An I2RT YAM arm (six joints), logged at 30 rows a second.
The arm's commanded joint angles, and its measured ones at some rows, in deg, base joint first. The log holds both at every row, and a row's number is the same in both.
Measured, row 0:
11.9, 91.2, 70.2, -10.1, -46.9, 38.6
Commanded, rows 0 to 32:
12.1, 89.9, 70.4, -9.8, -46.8, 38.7
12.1, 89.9, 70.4, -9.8, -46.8, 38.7
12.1, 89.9, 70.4, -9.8, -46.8, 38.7
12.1, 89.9, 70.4, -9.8, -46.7, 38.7
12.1, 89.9, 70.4, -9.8, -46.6, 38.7
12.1, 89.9, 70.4, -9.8, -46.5, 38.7
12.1, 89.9, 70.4, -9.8, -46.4, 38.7
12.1, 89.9, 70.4, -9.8, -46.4, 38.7
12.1, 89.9, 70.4, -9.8, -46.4, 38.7
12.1, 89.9, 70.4, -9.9, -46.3, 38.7
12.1, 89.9, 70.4, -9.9, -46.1, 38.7
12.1, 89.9, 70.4, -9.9, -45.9, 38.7
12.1, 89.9, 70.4, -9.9, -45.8, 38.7
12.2, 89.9, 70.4, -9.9, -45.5, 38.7
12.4, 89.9, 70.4, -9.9, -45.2, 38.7
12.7, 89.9, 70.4, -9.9, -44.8, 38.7
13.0, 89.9, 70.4, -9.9, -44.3, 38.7
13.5, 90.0, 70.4, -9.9, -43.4, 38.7
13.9, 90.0, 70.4, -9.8, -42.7, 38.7
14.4, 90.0, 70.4, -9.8, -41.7, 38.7
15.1, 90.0, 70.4, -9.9, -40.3, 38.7
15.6, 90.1, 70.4, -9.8, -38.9, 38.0
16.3, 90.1, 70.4, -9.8, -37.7, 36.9
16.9, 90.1, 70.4, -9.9, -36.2, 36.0
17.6, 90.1, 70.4, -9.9, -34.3, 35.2
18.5, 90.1, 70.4, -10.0, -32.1, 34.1
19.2, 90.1, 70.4, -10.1, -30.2, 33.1
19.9, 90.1, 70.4, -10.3, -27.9, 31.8
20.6, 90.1, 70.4, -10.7, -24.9, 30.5
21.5, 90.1, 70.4, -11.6, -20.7, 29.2
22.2, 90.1, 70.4, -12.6, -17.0, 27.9
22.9, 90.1, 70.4, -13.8, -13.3, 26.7
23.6, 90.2, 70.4, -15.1, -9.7, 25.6
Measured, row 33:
22.0, 91.2, 70.2, -13.8, -23.2, 31.1
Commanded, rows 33 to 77:
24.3, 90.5, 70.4, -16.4, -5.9, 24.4
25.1, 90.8, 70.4, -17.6, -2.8, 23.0
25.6, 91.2, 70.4, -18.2, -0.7, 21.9
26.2, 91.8, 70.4, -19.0, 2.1, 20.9
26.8, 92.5, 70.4, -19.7, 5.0, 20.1
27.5, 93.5, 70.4, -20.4, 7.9, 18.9
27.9, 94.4, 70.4, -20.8, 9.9, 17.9
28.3, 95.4, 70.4, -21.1, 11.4, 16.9
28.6, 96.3, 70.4, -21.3, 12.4, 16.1
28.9, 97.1, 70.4, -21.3, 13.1, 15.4
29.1, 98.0, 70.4, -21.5, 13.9, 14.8
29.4, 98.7, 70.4, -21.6, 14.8, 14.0
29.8, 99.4, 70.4, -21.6, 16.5, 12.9
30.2, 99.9, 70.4, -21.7, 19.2, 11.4
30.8, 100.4, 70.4, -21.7, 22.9, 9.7
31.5, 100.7, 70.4, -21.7, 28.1, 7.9
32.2, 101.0, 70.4, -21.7, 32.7, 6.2
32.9, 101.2, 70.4, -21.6, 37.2, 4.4
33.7, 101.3, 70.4, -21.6, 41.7, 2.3
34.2, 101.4, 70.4, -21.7, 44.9, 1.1
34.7, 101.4, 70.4, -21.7, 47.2, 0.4
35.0, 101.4, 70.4, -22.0, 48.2, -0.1
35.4, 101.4, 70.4, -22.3, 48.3, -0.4
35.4, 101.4, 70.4, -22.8, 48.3, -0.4
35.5, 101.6, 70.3, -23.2, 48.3, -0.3
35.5, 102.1, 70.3, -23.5, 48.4, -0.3
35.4, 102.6, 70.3, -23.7, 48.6, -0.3
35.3, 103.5, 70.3, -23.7, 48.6, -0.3
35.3, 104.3, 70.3, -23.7, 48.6, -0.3
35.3, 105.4, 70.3, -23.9, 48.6, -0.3
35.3, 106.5, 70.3, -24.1, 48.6, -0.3
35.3, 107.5, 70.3, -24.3, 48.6, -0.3
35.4, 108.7, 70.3, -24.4, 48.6, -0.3
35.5, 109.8, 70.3, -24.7, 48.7, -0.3
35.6, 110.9, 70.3, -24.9, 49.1, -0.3
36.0, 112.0, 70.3, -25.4, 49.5, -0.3
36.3, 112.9, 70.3, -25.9, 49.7, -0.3
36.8, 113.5, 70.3, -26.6, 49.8, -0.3
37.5, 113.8, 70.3, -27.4, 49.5, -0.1
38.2, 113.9, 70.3, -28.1, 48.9, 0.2
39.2, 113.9, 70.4, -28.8, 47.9, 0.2
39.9, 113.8, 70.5, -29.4, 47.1, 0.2
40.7, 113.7, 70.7, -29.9, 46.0, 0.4
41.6, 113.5, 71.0, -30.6, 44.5, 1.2
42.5, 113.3, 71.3, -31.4, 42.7, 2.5
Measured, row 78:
39.9, 114.4, 70.2, -30.5, 46.1, 0.0
